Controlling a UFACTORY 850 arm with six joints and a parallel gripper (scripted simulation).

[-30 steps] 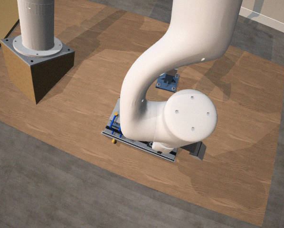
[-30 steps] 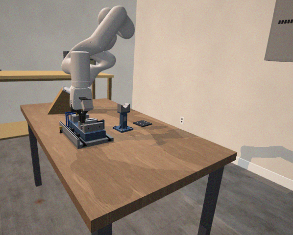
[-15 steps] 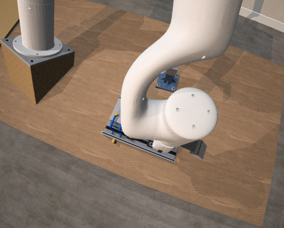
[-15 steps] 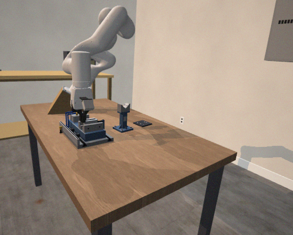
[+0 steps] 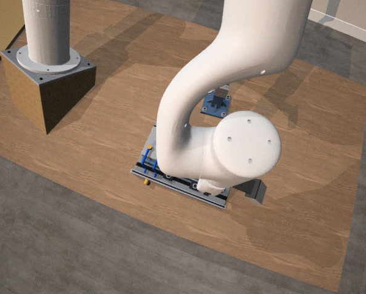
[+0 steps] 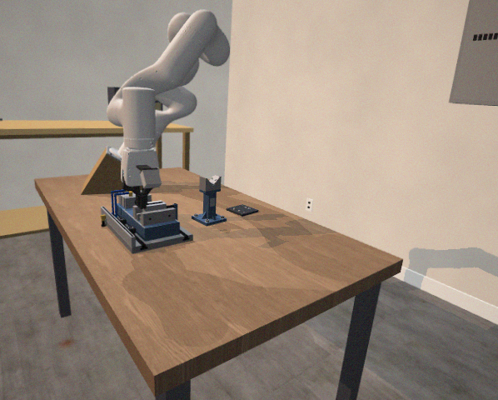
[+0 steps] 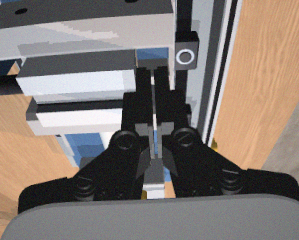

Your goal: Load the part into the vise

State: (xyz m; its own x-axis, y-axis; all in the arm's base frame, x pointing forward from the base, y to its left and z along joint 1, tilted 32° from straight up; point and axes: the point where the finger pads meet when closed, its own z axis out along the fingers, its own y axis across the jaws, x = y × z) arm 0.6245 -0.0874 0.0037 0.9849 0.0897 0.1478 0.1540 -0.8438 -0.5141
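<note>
The part lies 4 cm to the left of my hand, 2 cm below it and 1 cm behind it. Round my hand: work stop (8 cm to the left, 3 cm below, 1 cm behind); then moving jaw (4 cm below, 4 cm behind, 3 cm to the left); then fixed jaw (4 cm to the left, 4 cm below, 2 cm ahead).
</note>
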